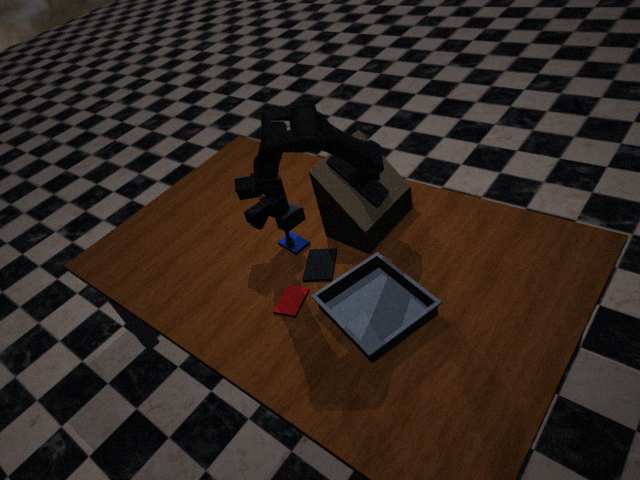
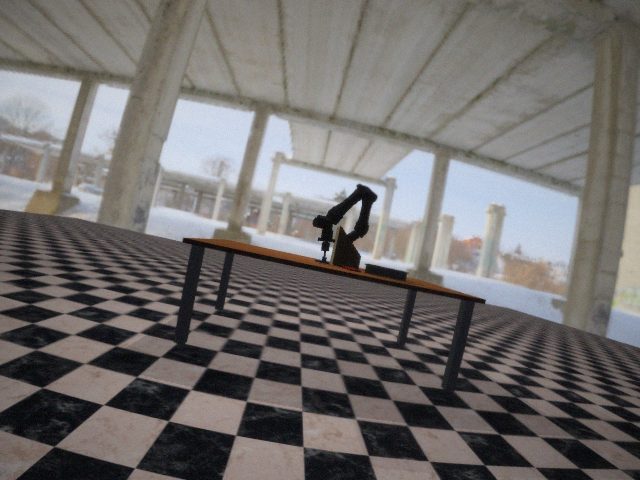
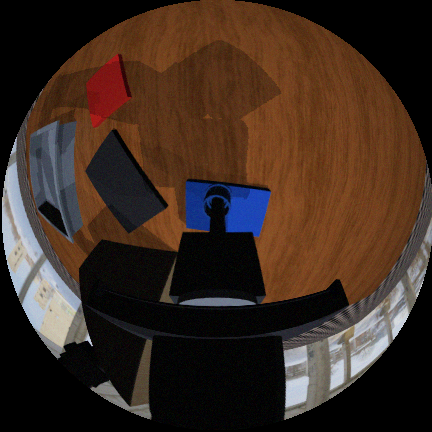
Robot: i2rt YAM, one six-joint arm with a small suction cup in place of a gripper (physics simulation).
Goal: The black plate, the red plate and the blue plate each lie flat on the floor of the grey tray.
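Places are measured from the arm's base along level axes (x ahead, y left, z up), in metres.
Pixels of known places: hand at its tool point: (image 1: 291,248) (image 2: 323,262) (image 3: 217,190); arm's base at its link origin: (image 1: 357,178) (image 2: 347,239) (image 3: 127,352).
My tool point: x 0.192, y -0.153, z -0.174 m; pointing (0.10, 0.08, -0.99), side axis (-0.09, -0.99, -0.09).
Observation:
Ahead of a thing's pixels: the offset from my tool point to its top centre. Level surfaces: height alone.
The blue plate {0.020 m back, 0.008 m right, 0.009 m up} (image 1: 299,243) (image 3: 250,209) lies flat on the wooden table {0.001 m down} (image 1: 465,320). My suction cup (image 1: 289,239) (image 3: 217,198) (image 2: 324,258) presses down on its left part and grips it. The black plate {0.022 m ahead, 0.127 m left, 0.009 m up} (image 1: 320,264) (image 3: 123,181) lies flat on the table between the blue plate and the grey tray {0.094 m ahead, 0.358 m left, 0.049 m up} (image 1: 342,328) (image 3: 52,160) (image 2: 385,270). The red plate {0.170 m ahead, 0.132 m left, 0.009 m up} (image 1: 291,300) (image 3: 105,90) lies flat on the table just left of the tray. The tray is empty.
The arm's tan and dark base block (image 1: 351,216) (image 2: 343,252) stands behind the plates and the tray. The table stands on a checkered floor (image 1: 103,403), its left edge some way from the plates.

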